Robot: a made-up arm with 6 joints.
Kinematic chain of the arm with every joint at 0, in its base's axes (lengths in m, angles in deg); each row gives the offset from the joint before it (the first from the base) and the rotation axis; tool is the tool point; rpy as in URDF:
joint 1: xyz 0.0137 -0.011 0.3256 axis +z
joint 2: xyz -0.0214 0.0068 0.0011 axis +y
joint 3: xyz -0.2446 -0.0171 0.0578 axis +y
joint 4: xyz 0.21 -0.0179 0.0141 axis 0.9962 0 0.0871
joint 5: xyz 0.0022 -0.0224 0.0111 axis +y
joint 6: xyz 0.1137 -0.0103 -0.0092 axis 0.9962 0 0.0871
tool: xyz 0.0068 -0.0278 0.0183 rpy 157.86 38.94 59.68
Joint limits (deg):
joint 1: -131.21..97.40
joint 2: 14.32..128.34
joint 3: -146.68..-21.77
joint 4: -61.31..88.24
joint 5: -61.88..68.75
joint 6: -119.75..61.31
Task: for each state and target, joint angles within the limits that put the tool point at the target. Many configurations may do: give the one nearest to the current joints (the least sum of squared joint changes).
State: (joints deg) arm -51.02 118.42 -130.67 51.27 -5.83 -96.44
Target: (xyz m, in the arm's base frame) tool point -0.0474 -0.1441 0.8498
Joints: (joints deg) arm -69.38 70.19 -120.66 56.40 -31.80 -91.51
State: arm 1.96 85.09 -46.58 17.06 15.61 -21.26
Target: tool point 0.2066 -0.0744 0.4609
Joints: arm 0.84 52.45 -40.07 19.52 25.09 -21.08
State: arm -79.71 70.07 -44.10 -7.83 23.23 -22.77
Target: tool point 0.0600 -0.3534 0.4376
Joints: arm -68.85 88.93 -61.13 -10.37 14.55 -23.93
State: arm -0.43 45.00 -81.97 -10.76 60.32 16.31
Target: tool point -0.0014 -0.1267 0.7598
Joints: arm -1.67 37.52 -100.79 -17.86 50.41 14.39
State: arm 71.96 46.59 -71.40 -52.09 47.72 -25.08
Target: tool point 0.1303 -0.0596 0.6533
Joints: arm 62.91 24.55 -61.25 -48.28 57.35 -25.36
